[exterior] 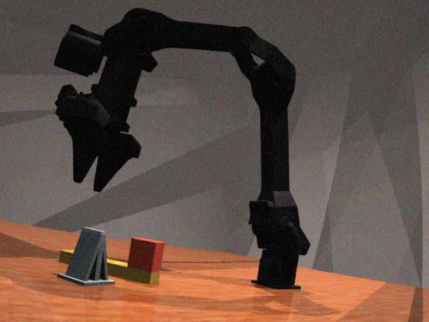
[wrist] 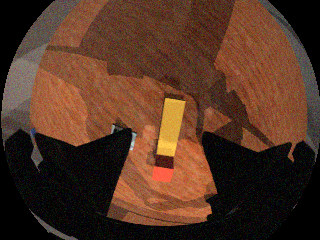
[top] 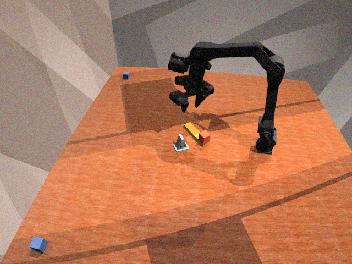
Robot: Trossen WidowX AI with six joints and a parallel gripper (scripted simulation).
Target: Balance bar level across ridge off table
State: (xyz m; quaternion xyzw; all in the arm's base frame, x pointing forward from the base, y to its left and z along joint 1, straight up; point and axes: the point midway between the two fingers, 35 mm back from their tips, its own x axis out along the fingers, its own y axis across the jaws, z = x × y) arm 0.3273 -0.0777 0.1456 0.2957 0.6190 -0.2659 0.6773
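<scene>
My gripper tip is now 50 mm past the bar, 60 mm to the right of it and 90 mm above it.
</scene>
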